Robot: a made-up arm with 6 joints. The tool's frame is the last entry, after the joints. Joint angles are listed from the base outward.
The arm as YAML. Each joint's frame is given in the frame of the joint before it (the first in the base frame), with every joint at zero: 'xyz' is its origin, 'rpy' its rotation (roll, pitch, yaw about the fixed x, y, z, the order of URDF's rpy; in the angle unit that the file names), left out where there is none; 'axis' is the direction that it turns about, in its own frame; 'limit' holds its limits. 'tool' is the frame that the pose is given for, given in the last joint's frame.
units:
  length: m
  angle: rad
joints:
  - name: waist
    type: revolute
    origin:
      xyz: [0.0, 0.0, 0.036]
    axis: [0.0, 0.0, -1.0]
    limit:
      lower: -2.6
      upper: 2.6
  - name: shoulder
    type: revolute
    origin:
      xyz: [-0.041, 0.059, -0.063]
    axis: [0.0, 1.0, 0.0]
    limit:
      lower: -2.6
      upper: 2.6
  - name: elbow
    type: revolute
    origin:
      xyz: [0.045, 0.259, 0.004]
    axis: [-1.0, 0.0, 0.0]
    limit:
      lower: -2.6
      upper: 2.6
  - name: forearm
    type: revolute
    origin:
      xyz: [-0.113, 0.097, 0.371]
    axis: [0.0, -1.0, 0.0]
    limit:
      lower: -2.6
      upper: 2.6
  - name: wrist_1
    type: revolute
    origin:
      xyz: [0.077, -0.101, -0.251]
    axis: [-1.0, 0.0, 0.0]
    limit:
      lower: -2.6
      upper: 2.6
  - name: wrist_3
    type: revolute
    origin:
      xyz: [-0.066, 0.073, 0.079]
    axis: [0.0, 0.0, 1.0]
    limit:
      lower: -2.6
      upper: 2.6
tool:
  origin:
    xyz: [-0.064, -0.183, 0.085]
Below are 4 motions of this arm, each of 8 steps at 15 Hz.
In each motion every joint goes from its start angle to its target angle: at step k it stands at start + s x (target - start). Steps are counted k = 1, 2, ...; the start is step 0. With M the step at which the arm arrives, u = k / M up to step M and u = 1 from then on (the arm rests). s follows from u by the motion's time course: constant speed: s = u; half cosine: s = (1 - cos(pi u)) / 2; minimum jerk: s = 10 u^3 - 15 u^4 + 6 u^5.
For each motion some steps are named. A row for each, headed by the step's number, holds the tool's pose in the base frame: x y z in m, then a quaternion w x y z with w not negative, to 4 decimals.
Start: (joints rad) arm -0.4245 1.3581 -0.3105 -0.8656 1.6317 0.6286
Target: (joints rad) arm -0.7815 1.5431 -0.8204 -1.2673 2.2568 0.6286
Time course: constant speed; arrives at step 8
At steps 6, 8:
6: -0.0302 0.4027 0.2534 0.1524 0.0425 -0.5018 -0.8504
8: -0.0217 0.3790 0.2847 0.1934 0.0010 -0.4380 -0.8779

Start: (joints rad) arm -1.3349 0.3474 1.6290 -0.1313 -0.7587 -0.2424
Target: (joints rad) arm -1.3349 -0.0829 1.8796 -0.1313 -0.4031 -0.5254
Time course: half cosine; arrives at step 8
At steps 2, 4, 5, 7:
2: -0.5657 -0.0505 0.1794 0.7526 -0.4288 -0.2327 0.4423
4: -0.6135 -0.0873 0.1124 0.7465 -0.4235 -0.3679 0.3577
5: -0.6333 -0.1012 0.0683 0.7374 -0.4157 -0.4364 0.3047
7: -0.6523 -0.1116 -0.0010 0.7169 -0.3996 -0.5261 0.2226

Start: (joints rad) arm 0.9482 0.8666 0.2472 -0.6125 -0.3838 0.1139
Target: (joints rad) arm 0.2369 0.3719 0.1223 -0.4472 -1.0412 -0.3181
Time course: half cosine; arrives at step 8
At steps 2, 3, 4, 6, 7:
2: 0.1780 0.1048 0.3215 0.6569 0.3319 0.5262 -0.4261
3: 0.1194 0.1470 0.3291 0.6802 0.3211 0.4880 -0.4428
4: 0.0429 0.1838 0.3285 0.7039 0.3225 0.4436 -0.4514
6: -0.1056 0.2087 0.3019 0.7330 0.3612 0.3770 -0.4359
7: -0.1495 0.2047 0.2880 0.7374 0.3807 0.3635 -0.4233

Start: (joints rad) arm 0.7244 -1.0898 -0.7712 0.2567 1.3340 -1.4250
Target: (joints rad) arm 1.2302 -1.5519 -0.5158 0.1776 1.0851 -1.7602
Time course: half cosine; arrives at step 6
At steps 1, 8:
1: 0.1297 0.4838 -0.1106 0.1365 0.0235 -0.5873 -0.7975
8: 0.4105 0.3335 -0.1892 0.1924 -0.0373 0.7293 0.6555

